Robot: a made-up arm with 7 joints.
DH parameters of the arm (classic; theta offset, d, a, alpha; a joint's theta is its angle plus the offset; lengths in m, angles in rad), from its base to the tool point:
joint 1: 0 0.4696 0 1.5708
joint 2: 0 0.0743 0 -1.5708
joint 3: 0 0.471 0.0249 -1.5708
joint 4: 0 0.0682 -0.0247 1.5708
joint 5: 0 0.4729 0 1.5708
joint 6: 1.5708 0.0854 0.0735 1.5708
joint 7: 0 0.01 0 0
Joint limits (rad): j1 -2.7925..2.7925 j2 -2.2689..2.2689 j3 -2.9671..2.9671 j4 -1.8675..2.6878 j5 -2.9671..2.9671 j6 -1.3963..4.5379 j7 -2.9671..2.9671
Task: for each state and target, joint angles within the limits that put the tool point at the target. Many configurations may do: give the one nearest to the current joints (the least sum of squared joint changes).
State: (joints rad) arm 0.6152 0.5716 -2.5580 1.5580 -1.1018 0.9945 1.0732
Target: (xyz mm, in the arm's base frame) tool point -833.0 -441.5 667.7
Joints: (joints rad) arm 0.1501 0.9487 -2.7254 1.0558 -1.0861 0.8797 1.0732
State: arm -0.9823 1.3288 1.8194 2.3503 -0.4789 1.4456 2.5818
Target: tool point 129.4 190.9 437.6
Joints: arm -0.8783 1.3417 1.8468 2.6878 0.3511 1.4333 2.5818
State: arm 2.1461 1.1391 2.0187 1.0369 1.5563 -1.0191 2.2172
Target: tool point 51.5 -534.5 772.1
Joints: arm 2.5076 0.3676 1.7740 1.5451 1.3905 -1.2913 2.2172
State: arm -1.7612 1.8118 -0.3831 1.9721 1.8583 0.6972 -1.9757
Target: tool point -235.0 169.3 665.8
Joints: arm -1.7216 2.1028 -0.7719 2.4756 1.7433 0.8824 -1.9757
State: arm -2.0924 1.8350 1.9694 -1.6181 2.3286 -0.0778 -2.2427
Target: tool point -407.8 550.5 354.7
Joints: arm -2.0015 1.9146 1.8494 -1.8366 2.3644 -0.1111 -2.2427
